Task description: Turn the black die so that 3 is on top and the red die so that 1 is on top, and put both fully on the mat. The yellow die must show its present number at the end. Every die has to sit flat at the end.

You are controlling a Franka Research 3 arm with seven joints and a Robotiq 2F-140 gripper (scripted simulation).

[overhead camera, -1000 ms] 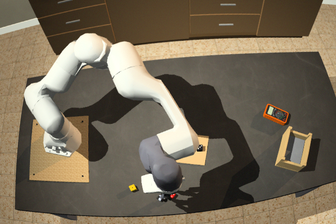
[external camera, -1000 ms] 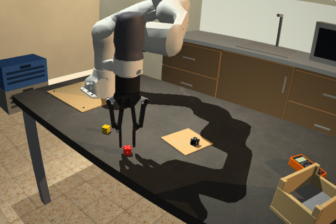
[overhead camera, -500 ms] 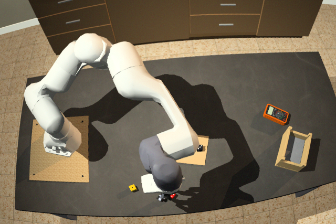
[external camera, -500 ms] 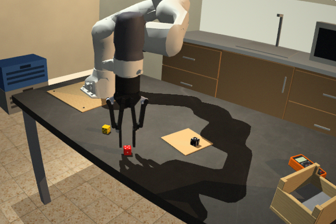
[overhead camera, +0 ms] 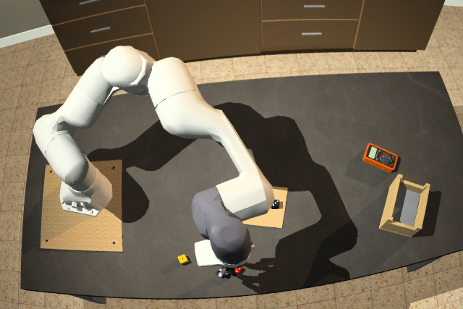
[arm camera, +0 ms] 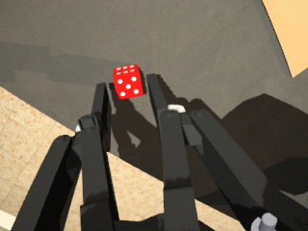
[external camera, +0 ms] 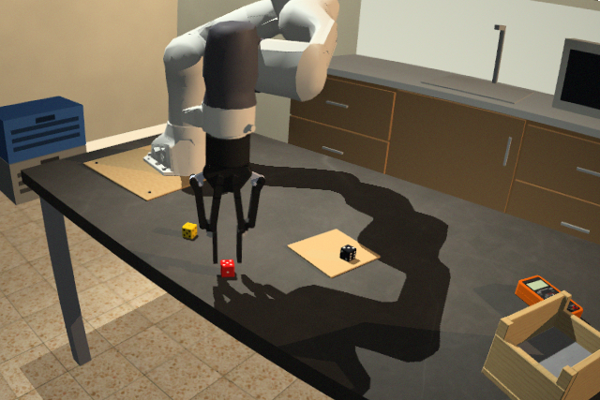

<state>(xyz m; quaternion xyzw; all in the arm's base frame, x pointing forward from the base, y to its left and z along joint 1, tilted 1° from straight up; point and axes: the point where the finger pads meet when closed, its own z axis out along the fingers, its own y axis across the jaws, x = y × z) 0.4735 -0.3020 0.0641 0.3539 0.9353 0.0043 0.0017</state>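
Now: hand 50 mm above the red die. Also, from my hand: black die (210 mm to the left, 140 mm ahead, 50 mm below); then yellow die (160 mm behind, 50 mm to the left, 50 mm below); then tan mat (210 mm to the left, 100 mm ahead, 60 mm below).
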